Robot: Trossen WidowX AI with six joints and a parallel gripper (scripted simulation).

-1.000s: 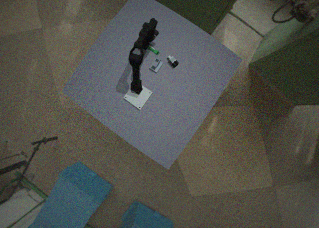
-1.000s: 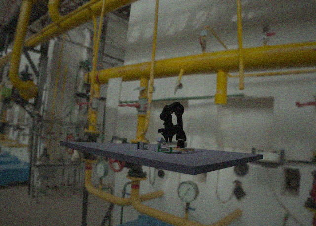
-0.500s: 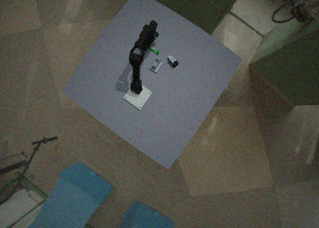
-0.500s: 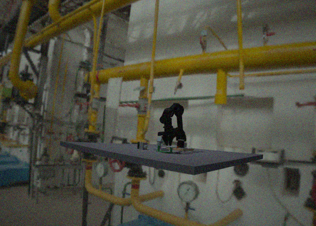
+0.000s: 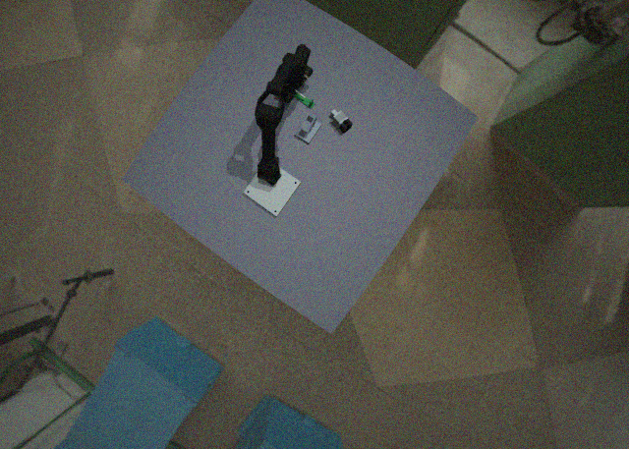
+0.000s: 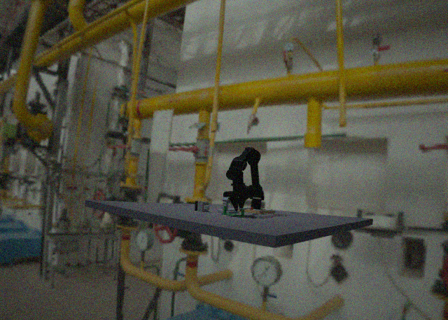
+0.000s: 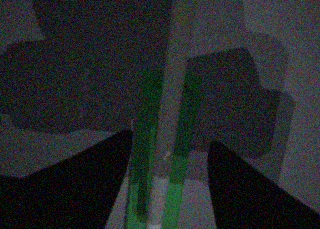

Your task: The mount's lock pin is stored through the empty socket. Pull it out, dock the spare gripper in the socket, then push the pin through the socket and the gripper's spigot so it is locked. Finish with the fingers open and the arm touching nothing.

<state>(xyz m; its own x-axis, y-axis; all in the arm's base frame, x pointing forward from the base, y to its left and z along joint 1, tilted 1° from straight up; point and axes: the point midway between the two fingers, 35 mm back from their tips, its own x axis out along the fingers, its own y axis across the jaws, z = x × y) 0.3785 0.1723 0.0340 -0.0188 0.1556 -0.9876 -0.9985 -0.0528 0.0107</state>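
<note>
Now: gripper tip 4 cm to the left of the green mount. Round my gripper tip: spare gripper (2 cm ahead, 25 cm to the right).
</note>
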